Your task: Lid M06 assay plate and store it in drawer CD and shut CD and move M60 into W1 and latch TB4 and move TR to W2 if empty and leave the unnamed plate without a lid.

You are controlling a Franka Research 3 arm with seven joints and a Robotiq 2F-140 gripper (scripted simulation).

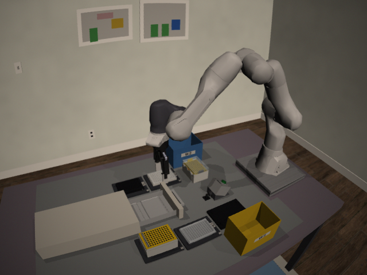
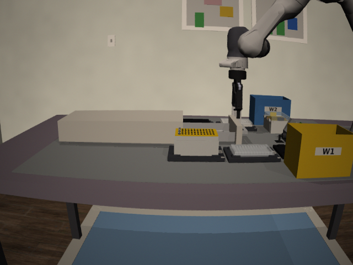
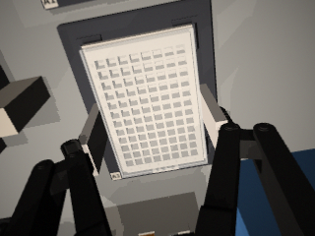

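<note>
My hand is 190 mm to the right of the drawer, 140 mm short of it and 20 mm above it. From my hand the other things lie so: white plate (20 mm below); black plate (170 mm ahead, 20 mm below, 10 mm to the left); tip box TB4 (170 mm behind, 30 mm to the left).
</note>
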